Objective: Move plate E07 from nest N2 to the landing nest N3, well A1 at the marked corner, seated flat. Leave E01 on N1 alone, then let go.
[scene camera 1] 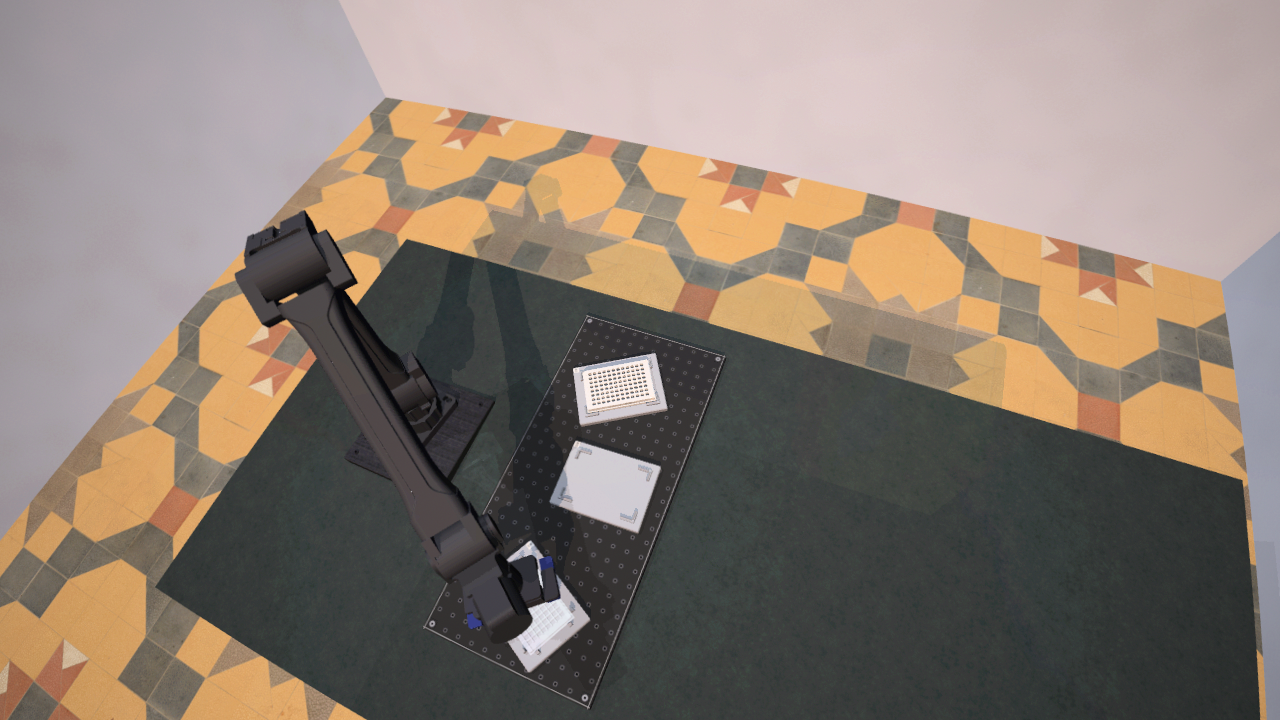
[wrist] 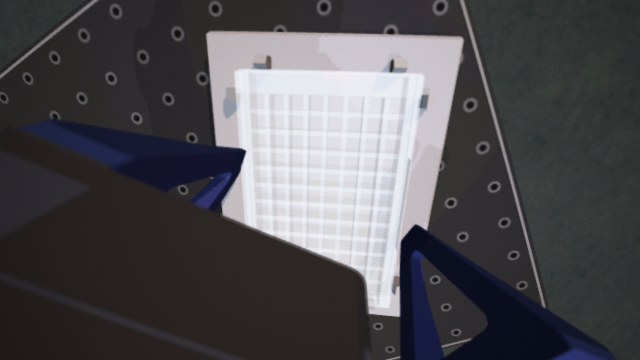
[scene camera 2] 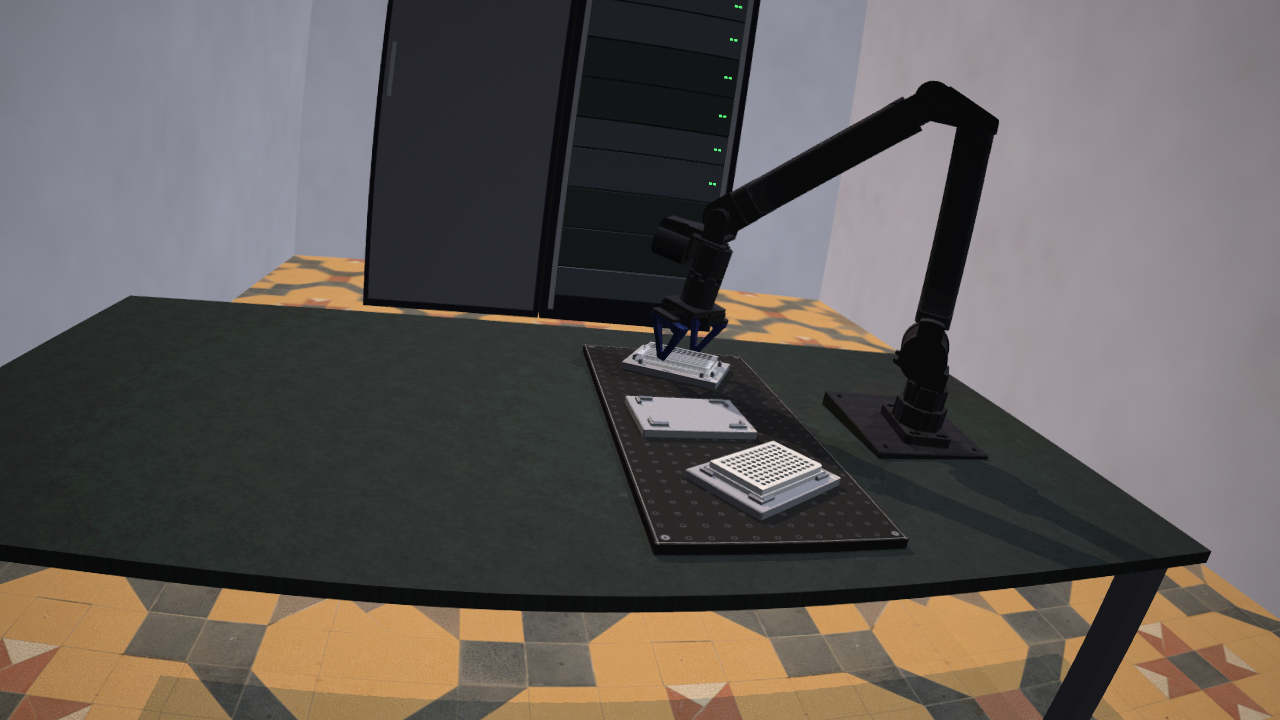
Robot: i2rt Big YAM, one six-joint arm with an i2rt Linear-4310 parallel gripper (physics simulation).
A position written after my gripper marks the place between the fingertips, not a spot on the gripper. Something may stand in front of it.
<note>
My gripper [scene camera 2: 677,356] is open and touches a clear gridded plate [scene camera 1: 548,618]. Also in view: a white well plate [scene camera 2: 771,468] and a white nest [scene camera 2: 657,417].
The clear gridded plate is seen too in the wrist view [wrist: 328,156] and in scene camera 2 [scene camera 2: 683,360]. The white well plate is seen too in scene camera 1 [scene camera 1: 630,384]. My gripper shows as well in scene camera 1 [scene camera 1: 527,605] and in the wrist view [wrist: 328,198]. The wrist view misses the white well plate: it is out of frame.
</note>
